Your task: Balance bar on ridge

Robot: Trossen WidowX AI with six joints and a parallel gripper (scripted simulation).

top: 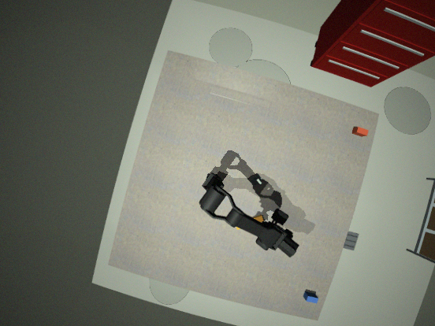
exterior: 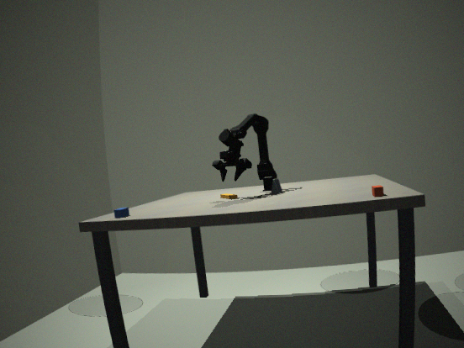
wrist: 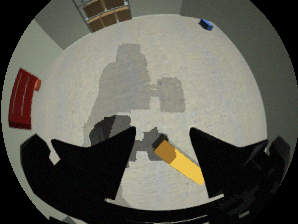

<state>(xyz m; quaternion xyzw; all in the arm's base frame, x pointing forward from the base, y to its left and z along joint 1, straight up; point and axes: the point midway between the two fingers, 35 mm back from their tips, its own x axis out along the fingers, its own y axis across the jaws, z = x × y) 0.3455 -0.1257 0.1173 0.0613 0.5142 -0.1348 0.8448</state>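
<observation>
Right now my gripper tip is 10 cm past the yellow bar, 8 cm above it and 3 cm to the left of it. Round my gripper tip: orange block: 63 cm to the left, 38 cm ahead, 7 cm below; then blue block: 38 cm ahead, 37 cm to the right, 7 cm below.
</observation>
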